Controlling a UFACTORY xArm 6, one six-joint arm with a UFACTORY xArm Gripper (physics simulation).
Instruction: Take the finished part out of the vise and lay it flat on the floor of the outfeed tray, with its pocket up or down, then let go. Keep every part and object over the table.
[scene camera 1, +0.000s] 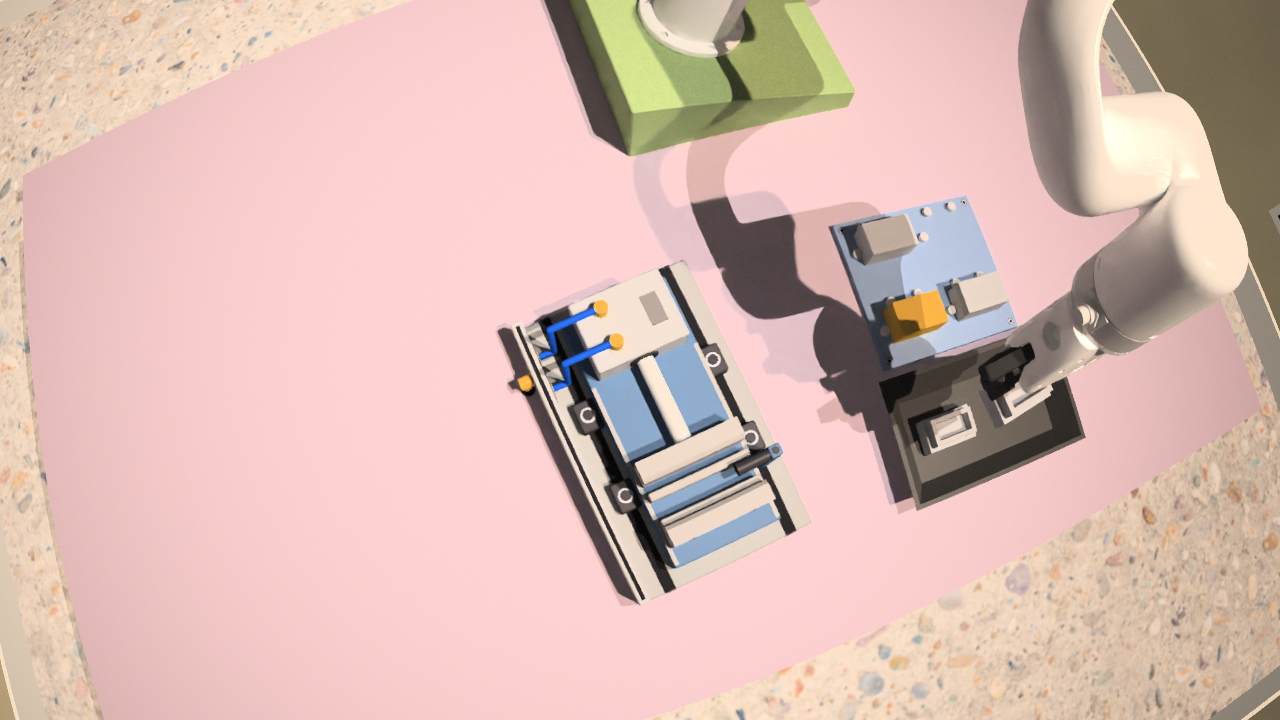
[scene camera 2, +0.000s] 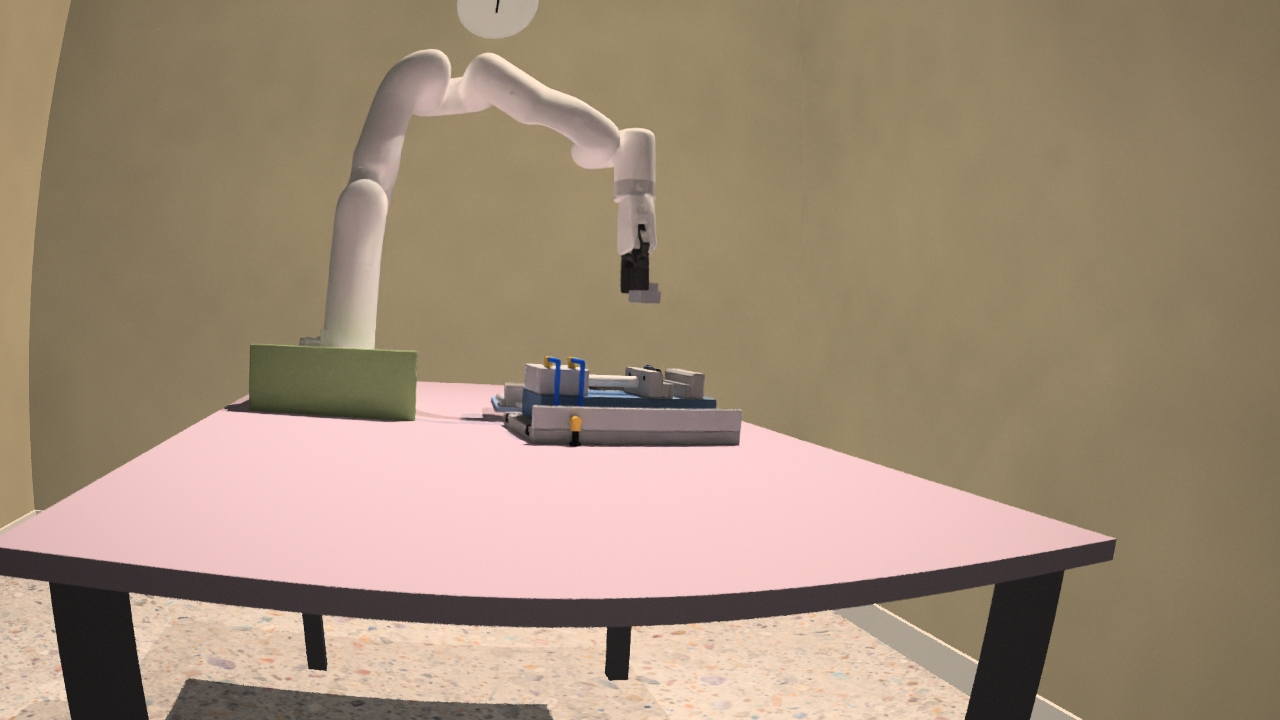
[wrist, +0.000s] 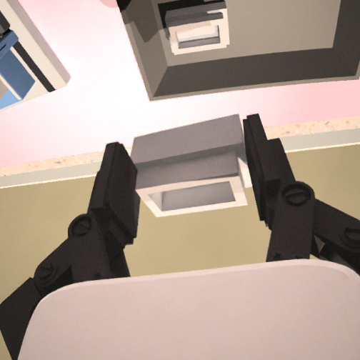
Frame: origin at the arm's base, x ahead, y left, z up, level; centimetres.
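Where they show: gripper, fingertip midpoint: (scene camera 1: 1012, 372) (scene camera 2: 634, 291); arm's base, link origin: (scene camera 1: 690, 18) (scene camera 2: 347, 360).
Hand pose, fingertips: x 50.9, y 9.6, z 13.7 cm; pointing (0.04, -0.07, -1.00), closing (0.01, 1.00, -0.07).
Things, the pixels of their centre, and the offset from my fingertips. "spot": a spot on its surface instead. Level surfaces: height alone.
- finished part, body centre: (scene camera 1: 1018, 391) (scene camera 2: 644, 292) dx +1.8, dy -0.1, dz -0.1 cm
- dark outfeed tray, surface spot: (scene camera 1: 998, 476) spot: dx +9.1, dy +3.5, dz -17.4 cm
- pocketed part, body centre: (scene camera 1: 948, 428) dx +1.9, dy +0.1, dz -18.7 cm
- vise, body centre: (scene camera 1: 665, 424) (scene camera 2: 619, 401) dx -9.0, dy -28.3, dz -16.6 cm
- blue plate, body centre: (scene camera 1: 929, 277) dx -14.7, dy +6.3, dz -21.2 cm
- orange block, body centre: (scene camera 1: 915, 316) dx -10.8, dy +1.5, dz -19.0 cm
- handle, surface spot: (scene camera 1: 753, 461) spot: dx -2.4, dy -22.6, dz -12.0 cm
- pink table, surface height: dz -21.6 cm
My gripper (scene camera 1: 1021, 394) (scene camera 2: 636, 283) (wrist: 186, 149) is shut on the finished part (scene camera 1: 1023, 407) (scene camera 2: 646, 293) (wrist: 187, 142), a pale grey block held level with its pocket up. In scene camera 2 it hangs well above the table's height. In scene camera 1 it appears over the right part of the dark outfeed tray (scene camera 1: 998, 476) (wrist: 250, 73). Another pocketed part (scene camera 1: 948, 428) (wrist: 226, 35) lies pocket up in the tray's left part. The vise (scene camera 1: 689, 452) (scene camera 2: 662, 381) stands left of the tray, with a gap between its jaws. The tray does not show in scene camera 2.
A blue plate (scene camera 1: 944, 259) with grey blocks and an orange block (scene camera 1: 917, 315) lies directly behind the tray. The vise's base carries blue hoses (scene camera 1: 572, 318) (scene camera 2: 556, 383) and a handle (scene camera 1: 753, 461). The green robot base (scene camera 1: 671, 129) (scene camera 2: 331, 382) stands at the back of the pink table (scene camera 1: 313, 358) (scene camera 2: 554, 510).
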